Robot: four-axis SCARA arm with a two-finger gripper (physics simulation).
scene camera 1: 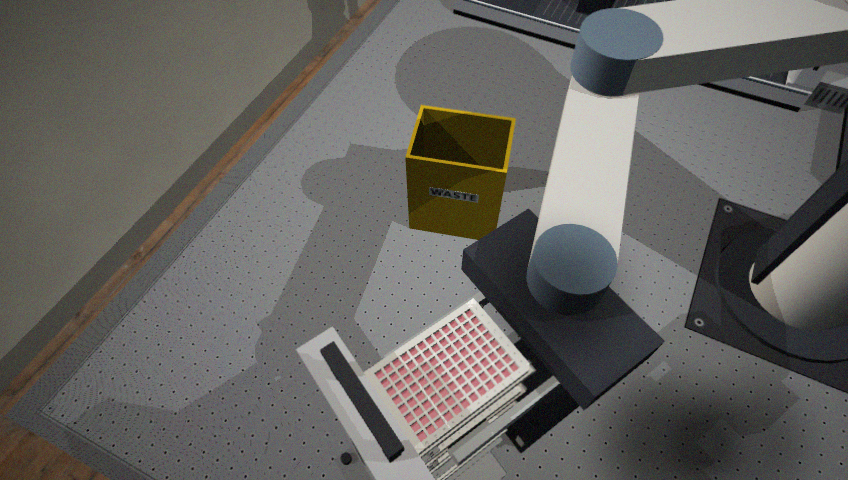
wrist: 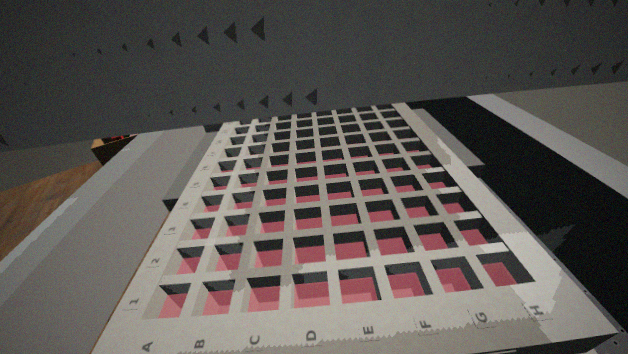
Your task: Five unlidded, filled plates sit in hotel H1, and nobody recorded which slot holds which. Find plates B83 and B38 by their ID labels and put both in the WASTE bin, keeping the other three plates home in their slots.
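Places are measured from the arm's base along level axes (x up, y left, z back), in millimetres.
Pixels of known places: gripper, between the fingertips: (scene camera 1: pixel 419 409) (wrist: pixel 313 109); arm's base, origin of its link: (scene camera 1: pixel 790 294).
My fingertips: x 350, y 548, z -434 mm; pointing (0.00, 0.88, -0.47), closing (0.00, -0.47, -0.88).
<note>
Ahead of a thing's pixels: the offset from my fingertips to its top centre. "spot": to the spot under its first point.
Hotel H1 @(spot: dx +94, dy +20, dz -87 mm) (scene camera 1: pixel 310 349) stands at the lower middle of the scene view. Its top plate @(dx +52, dy -28, dz +14 mm) (scene camera 1: pixel 449 374) has pink-filled wells and no lid; edges of other plates show below it. My gripper (scene camera 1: pixel 443 395) (wrist: pixel 313 109) reaches into the hotel below the top plate, one finger along each side of the stack. It is shut on an unlidded pink-filled plate @(dx -2, dy -27, dz +15 mm) (wrist: pixel 327 262), whose long sides meet the finger pads in the wrist view. That plate's ID label does not show. The yellow WASTE bin @(dx -137, dy -450, dz -154 mm) (scene camera 1: pixel 455 215) stands open behind the hotel; its visible interior shows no plate.
A dark underside @(spot: dx +39, dy -81, dz +50 mm) (wrist: pixel 150 90) hangs low over the gripped plate. My pale arm link (scene camera 1: pixel 589 160) passes right of the bin, and the dark gripper body (scene camera 1: pixel 595 356) is right of the hotel. The arm's base plate (scene camera 1: pixel 711 279) is at the right.
</note>
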